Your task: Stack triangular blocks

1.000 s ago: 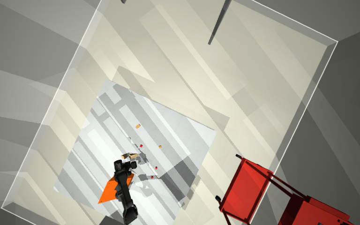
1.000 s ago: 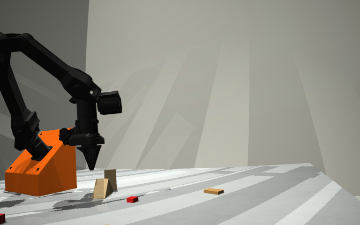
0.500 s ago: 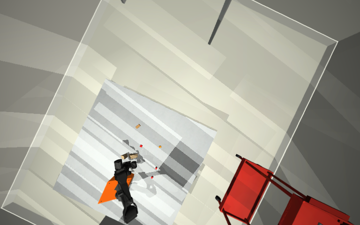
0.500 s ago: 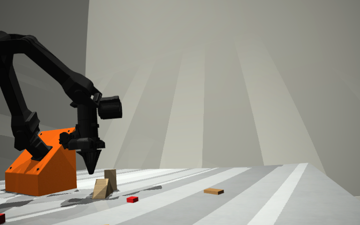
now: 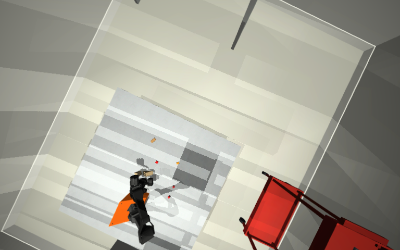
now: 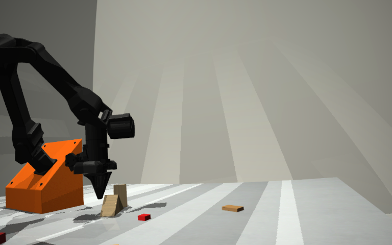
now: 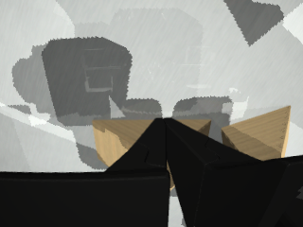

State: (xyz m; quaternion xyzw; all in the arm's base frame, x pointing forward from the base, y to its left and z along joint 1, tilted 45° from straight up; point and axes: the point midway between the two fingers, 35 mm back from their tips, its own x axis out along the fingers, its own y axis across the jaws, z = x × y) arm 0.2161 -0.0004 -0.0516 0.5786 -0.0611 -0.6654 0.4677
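Right now my gripper tip is 3 cm short of the lighter triangular block, 1 cm to the right of it and 1 cm above it. From my gripper tip the other things lie so: darker triangular block 8 cm to the left, 2 cm below, 1 cm behind; flat brown block 32 cm ahead, 12 cm to the left, 3 cm below; orange piece 25 cm ahead, 19 cm to the right, 3 cm below.
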